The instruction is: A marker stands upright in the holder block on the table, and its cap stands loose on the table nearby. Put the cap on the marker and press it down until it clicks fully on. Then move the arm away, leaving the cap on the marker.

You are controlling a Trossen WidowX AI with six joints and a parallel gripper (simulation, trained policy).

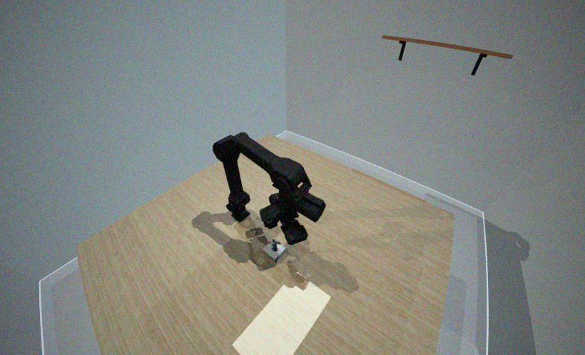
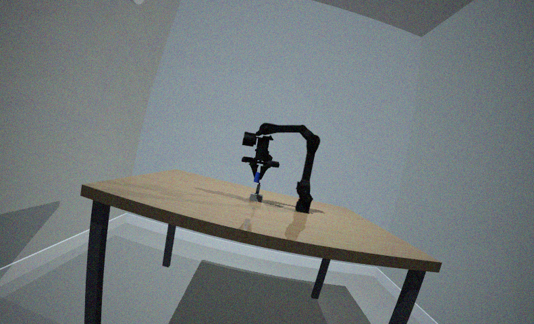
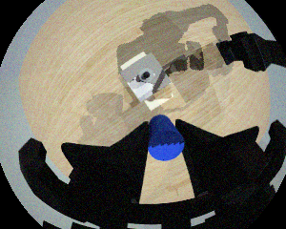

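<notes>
The marker lies 1 cm behind my gripper tip, 5 cm to the right of it and 4 cm below it. Round my gripper tip: holder block 1 cm behind, 5 cm to the right, 10 cm below; then blue cap 1 cm to the left, 1 cm above.
</notes>
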